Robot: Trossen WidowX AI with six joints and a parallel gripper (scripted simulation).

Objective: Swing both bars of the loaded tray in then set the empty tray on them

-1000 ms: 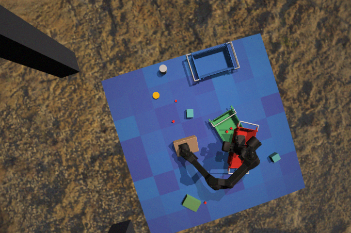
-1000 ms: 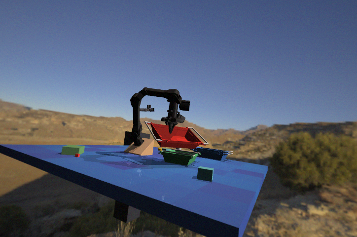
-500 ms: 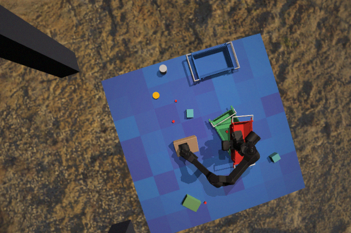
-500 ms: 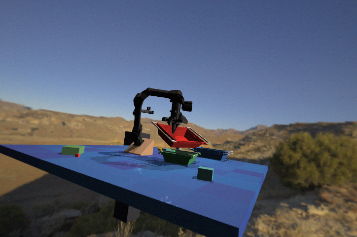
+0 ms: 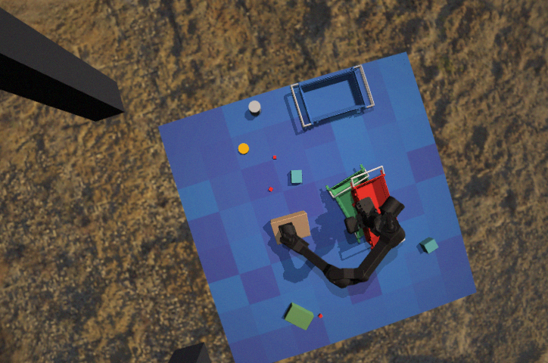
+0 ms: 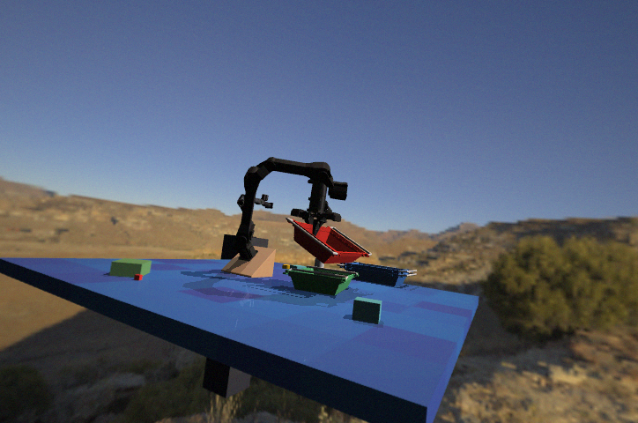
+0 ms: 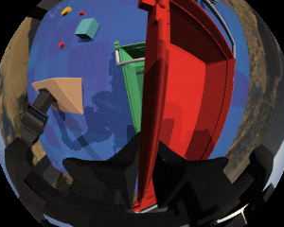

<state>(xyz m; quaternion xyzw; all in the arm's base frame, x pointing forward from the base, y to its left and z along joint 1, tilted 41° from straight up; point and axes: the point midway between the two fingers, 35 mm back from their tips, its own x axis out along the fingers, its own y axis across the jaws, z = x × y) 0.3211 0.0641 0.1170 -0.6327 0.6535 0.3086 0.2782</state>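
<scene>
My gripper tip is 80 mm short of the red tray. From my gripper tip the other things lie so: small red block 30 mm ahead, 30 mm to the left, 160 mm below; small red cube 280 mm behind, 460 mm to the right, 170 mm below; green block 380 mm behind, 420 mm to the right, 160 mm below.
</scene>
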